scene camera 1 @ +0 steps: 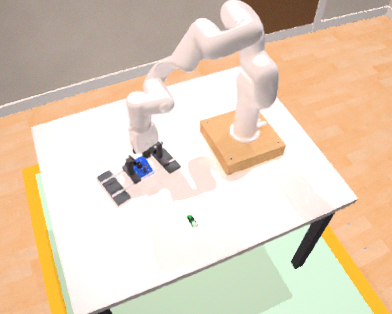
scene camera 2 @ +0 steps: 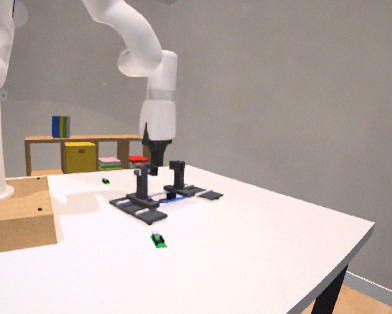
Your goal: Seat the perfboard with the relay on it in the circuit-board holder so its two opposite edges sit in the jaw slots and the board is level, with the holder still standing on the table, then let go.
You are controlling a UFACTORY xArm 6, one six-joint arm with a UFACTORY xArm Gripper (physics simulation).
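Places are measured from the arm's base along level axes (x ahead, y left, z up), in centimetres.
Pixels of known places: gripper, fingertip midpoint: [scene camera 1: 146,156] [scene camera 2: 156,166]; arm's base at its link origin: [scene camera 1: 244,132].
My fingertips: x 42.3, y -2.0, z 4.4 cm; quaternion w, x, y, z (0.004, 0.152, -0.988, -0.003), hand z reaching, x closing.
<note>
Ahead of a thing's pixels: the offset from my fingertips to its top centre. "pt": to the spot under its first point. Level surfaces: height alone.
The circuit-board holder @[dy -1.3, dx +3.7, dz +0.9 cm] [scene camera 1: 113,187] [scene camera 2: 142,186] stands on the table, with two black jaw posts on dark flat feet joined by thin rods. A blue board @[dy -2.3, dx +2.1, dz -6.6 cm] [scene camera 1: 142,168] [scene camera 2: 174,200] with dark parts on it, apparently the perfboard with the relay, lies low between the posts, near the rods and well below the jaw tops in scene camera 2. Its edges do not appear to sit in the jaw slots; whether it touches the rods or table is unclear. My gripper [scene camera 1: 146,152] [scene camera 2: 158,163] is shut and empty, pointing down close to the jaw tops, above the board's height.
A small green board [scene camera 1: 192,220] [scene camera 2: 105,181] lies on the white table @[dz -10.8 cm] [scene camera 1: 240,220] [scene camera 2: 240,260]. Another small green board @[pt dy -19.5, dx -10.5, dz -10.3 cm] [scene camera 2: 158,240] lies near the holder in scene camera 2. The arm's wooden base block [scene camera 1: 255,161] [scene camera 2: 27,230] stands beside the holder, some distance away.
</note>
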